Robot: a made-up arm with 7 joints. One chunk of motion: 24 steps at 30 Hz.
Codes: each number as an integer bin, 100 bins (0 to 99) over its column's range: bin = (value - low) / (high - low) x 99, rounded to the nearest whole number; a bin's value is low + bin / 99 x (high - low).
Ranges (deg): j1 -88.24..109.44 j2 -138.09..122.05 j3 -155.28..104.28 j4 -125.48..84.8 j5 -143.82..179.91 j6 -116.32..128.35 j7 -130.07..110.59
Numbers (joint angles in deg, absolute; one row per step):
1: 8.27 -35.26 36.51 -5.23 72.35 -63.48 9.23
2: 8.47 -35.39 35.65 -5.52 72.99 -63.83 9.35
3: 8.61 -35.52 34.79 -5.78 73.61 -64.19 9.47
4: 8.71 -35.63 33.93 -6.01 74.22 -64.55 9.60
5: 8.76 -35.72 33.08 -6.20 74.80 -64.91 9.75
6: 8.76 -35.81 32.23 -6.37 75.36 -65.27 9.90
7: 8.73 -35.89 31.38 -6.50 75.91 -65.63 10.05
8: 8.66 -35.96 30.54 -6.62 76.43 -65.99 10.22
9: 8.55 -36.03 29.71 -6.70 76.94 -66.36 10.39
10: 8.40 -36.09 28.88 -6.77 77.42 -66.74 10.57
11: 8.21 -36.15 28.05 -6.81 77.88 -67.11 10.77
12: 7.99 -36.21 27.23 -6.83 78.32 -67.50 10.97
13: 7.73 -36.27 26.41 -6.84 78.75 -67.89 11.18
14: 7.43 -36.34 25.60 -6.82 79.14 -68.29 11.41
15: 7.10 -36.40 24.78 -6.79 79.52 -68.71 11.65
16: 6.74 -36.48 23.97 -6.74 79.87 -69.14 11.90
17: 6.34 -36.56 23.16 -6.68 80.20 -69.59 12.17
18: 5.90 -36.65 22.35 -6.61 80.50 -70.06 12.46
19: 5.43 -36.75 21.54 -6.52 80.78 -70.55 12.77
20: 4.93 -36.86 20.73 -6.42 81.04 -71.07 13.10
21: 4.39 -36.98 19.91 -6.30 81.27 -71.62 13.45
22: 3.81 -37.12 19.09 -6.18 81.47 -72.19 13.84
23: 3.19 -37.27 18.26 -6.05 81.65 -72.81 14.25
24: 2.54 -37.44 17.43 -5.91 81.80 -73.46 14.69
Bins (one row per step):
1: 48 39 73 57 66 21 57
2: 48 39 73 56 66 21 57
3: 49 39 72 56 66 21 57
4: 49 39 72 56 67 21 57
5: 49 39 72 56 67 21 58
6: 49 39 72 56 67 21 58
7: 49 39 71 56 67 21 58
8: 49 39 71 56 67 20 58
9: 48 39 71 56 68 20 58
10: 48 39 70 56 68 20 58
11: 48 39 70 56 68 20 58
12: 48 39 70 56 68 20 58
13: 48 39 69 56 68 20 58
14: 48 39 69 56 68 19 58
15: 48 39 69 56 68 19 58
16: 48 39 68 56 68 19 58
17: 47 39 68 56 69 19 59
18: 47 39 68 56 69 19 59
19: 47 39 67 56 69 19 59
20: 47 39 67 56 69 18 59
21: 46 38 67 56 69 18 59
22: 46 38 67 56 69 18 59
23: 46 38 66 56 69 18 59
24: 45 38 66 56 69 17 60

